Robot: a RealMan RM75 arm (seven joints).
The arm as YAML. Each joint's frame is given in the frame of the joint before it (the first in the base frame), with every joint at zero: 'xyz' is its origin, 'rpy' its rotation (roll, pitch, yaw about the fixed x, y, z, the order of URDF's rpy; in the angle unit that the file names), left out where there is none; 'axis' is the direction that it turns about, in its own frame. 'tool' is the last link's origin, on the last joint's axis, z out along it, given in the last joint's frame.
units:
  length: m
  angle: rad
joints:
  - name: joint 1
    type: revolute
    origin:
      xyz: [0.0, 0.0, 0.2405]
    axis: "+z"
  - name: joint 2
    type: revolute
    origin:
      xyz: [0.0, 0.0, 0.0]
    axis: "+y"
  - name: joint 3
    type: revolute
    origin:
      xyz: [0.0, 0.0, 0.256]
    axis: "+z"
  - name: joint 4
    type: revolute
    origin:
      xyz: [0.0, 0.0, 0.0]
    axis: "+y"
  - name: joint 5
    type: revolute
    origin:
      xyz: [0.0, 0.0, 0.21]
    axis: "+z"
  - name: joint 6
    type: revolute
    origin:
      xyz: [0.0, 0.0, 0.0]
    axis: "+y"
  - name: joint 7
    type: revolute
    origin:
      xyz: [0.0, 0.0, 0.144]
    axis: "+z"
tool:
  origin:
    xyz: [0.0, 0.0, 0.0]
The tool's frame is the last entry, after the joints.
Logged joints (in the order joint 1, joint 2, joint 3, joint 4, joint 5, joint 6, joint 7), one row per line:
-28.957, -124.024, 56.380, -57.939, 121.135, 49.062, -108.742
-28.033, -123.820, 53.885, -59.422, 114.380, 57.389, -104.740
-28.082, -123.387, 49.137, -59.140, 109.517, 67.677, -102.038
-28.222, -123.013, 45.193, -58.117, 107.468, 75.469, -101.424
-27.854, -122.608, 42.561, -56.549, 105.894, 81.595, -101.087
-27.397, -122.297, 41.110, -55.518, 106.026, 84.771, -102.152
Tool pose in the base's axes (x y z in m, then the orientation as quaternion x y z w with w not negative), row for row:
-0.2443, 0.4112, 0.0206, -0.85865, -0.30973, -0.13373, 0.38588
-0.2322, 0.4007, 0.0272, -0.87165, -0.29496, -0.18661, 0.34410
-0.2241, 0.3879, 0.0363, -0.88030, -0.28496, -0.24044, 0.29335
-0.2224, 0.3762, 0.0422, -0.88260, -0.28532, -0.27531, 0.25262
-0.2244, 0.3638, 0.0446, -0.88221, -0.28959, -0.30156, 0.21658
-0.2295, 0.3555, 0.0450, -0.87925, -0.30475, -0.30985, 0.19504
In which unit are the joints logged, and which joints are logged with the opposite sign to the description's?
The joints are logged in degrees. Opposite sign: joint 4.
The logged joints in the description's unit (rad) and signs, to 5 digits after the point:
-0.50539, -2.16463, 0.98402, 1.01123, 2.11420, 0.85629, -1.89791
-0.48927, -2.16107, 0.94047, 1.03711, 1.99631, 1.00163, -1.82806
-0.49012, -2.15351, 0.85760, 1.03219, 1.91143, 1.18119, -1.78090
-0.49257, -2.14698, 0.78877, 1.01433, 1.87567, 1.31718, -1.77018
-0.48614, -2.13991, 0.74283, 0.98697, 1.84820, 1.42410, -1.76430
-0.47817, -2.13449, 0.71750, 0.96897, 1.85050, 1.47953, -1.78289

